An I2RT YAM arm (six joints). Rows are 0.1 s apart.
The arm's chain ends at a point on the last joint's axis. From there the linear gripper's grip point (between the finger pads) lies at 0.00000 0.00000 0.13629 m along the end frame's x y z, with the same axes.
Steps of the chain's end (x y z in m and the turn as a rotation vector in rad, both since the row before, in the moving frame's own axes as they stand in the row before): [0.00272, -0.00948, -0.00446, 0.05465, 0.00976, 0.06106]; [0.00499, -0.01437, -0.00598, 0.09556, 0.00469, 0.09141]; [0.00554, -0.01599, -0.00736, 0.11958, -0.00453, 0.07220]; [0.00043, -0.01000, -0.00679, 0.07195, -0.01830, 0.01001]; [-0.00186, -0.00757, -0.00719, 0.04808, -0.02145, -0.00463]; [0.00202, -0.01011, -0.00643, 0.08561, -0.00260, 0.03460]
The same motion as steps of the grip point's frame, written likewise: [0.00428, -0.01688, -0.00467, 0.05465, 0.00976, 0.06106]; [0.00622, -0.02733, -0.00660, 0.09556, 0.00469, 0.09141]; [0.00551, -0.03226, -0.00833, 0.11958, -0.00453, 0.07220]; [-0.00201, -0.01981, -0.00717, 0.07195, -0.01830, 0.01001]; [-0.00480, -0.01411, -0.00738, 0.04808, -0.02145, -0.00463]; [0.00187, -0.02177, -0.00693, 0.08561, -0.00260, 0.03460]
